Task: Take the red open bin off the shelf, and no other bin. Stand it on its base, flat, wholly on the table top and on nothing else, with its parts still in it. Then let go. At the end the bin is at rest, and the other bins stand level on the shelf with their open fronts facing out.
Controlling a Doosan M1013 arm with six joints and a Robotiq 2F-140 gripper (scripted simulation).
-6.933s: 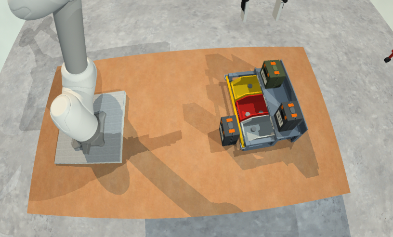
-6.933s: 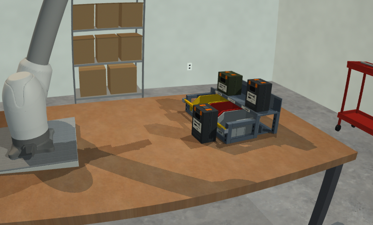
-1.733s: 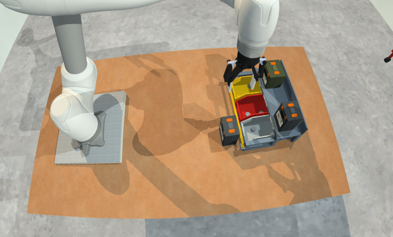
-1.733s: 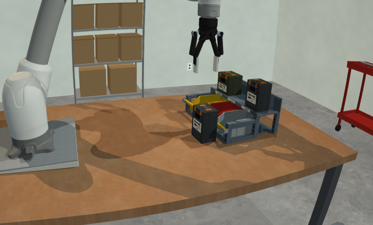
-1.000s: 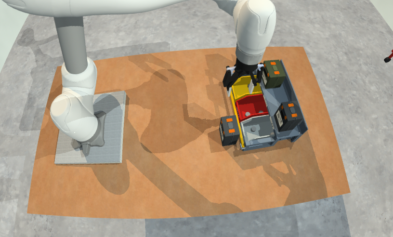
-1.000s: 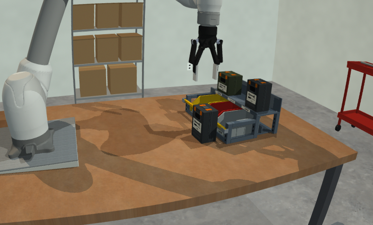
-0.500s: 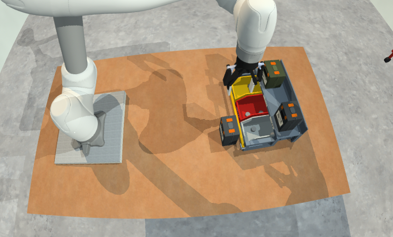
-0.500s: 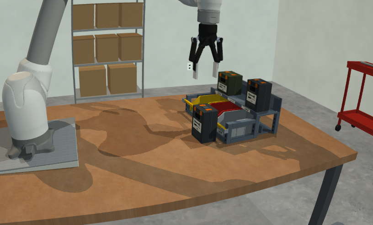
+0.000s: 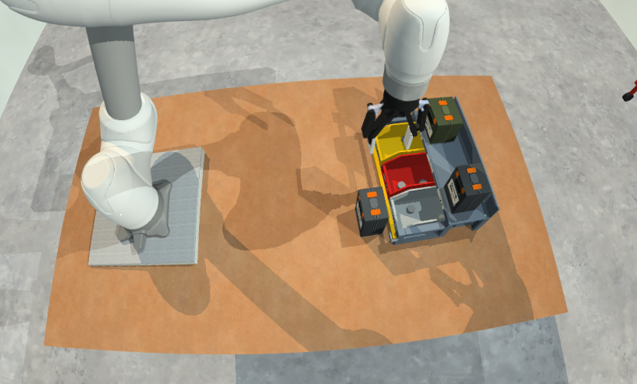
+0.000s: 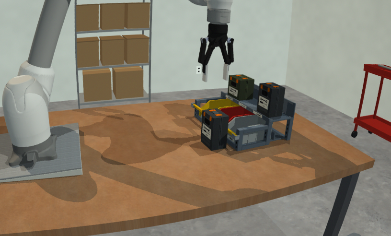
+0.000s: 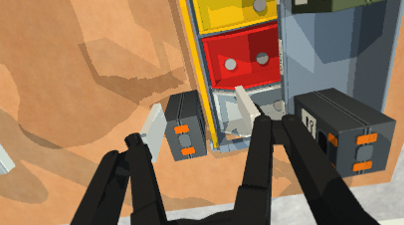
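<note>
Right now the yellow bar is 190 mm below my hand. Also, from my hand: dark case: 200 mm ahead, 110 mm to the right, 90 mm below; then dark grey case: 50 mm behind, 110 mm to the right, 180 mm below; then red open bin: 110 mm ahead, 210 mm below.
</note>
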